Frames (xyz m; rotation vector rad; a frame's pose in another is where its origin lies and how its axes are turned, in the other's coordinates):
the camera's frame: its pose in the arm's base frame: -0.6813 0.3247 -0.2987 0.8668 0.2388 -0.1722
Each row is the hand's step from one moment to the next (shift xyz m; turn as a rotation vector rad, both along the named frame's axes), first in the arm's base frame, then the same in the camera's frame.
Working: the arm's base frame: its pose in the camera's frame: 0.5883 0.1793 0.5297 -0.8668 -0.2388 0.1722

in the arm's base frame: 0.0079 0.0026 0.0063 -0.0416 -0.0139 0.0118
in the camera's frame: 0.0057 0.0082 0.0030 -0.0424 -0.0104 0.0123
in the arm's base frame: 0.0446 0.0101 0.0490 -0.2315 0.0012 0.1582
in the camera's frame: 0.0287 0.0532 0.0289 -0.2659 0.0596 0.0659
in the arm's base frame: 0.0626 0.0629 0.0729 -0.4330 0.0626 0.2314
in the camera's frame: 0.0366 0.1087 0.0056 -0.4828 0.1027 0.0366
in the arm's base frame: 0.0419 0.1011 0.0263 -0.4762 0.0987 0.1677
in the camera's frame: 0.0276 0.0938 -0.0557 -0.5085 0.0685 -0.0368
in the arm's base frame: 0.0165 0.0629 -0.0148 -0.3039 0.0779 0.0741
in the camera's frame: 0.0166 0.0332 -0.0554 -0.3162 0.0291 -0.0555
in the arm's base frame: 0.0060 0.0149 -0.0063 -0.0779 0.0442 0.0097
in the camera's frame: 0.0067 0.0063 -0.0146 -0.0798 0.0161 -0.0387
